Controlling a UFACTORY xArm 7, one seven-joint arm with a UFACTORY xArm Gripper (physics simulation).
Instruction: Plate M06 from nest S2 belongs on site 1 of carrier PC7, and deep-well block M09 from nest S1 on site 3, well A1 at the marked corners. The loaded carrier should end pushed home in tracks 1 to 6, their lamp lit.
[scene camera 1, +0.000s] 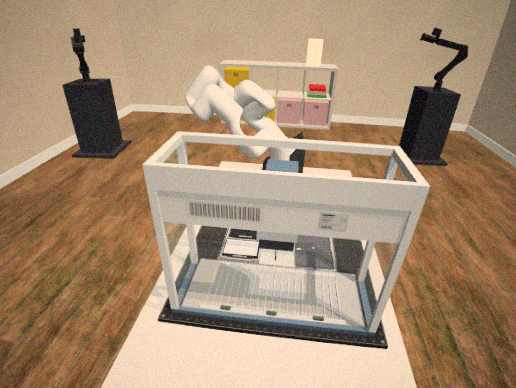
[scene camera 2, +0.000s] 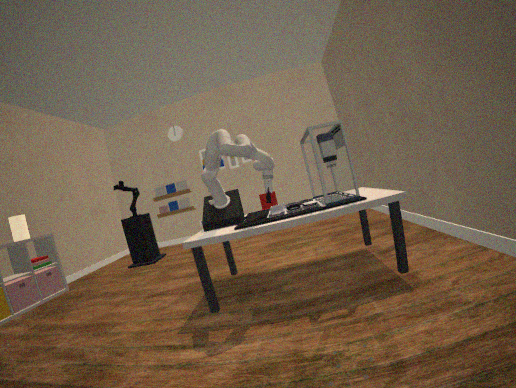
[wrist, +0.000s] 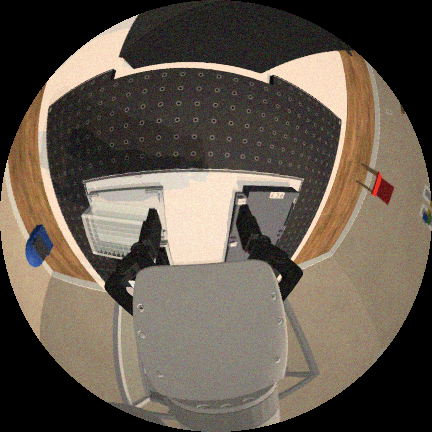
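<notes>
My gripper is open and empty, pointing down above the work area behind the framed instrument. In the wrist view a clear, ribbed box lies by the left finger, and a dark grey unit with a small white label lies by the right finger. In scene camera 1 a white block-like item and smaller white items lie behind the deck. I cannot tell which are M06, M09 or carrier PC7; their labels are too small to read. The grooved track deck has several small dark green lamps at its front edge.
The white instrument frame rises around the deck, with a crossbeam and panel at the front. A dark perforated board lies on the white table. A large black block stands by the arm's base.
</notes>
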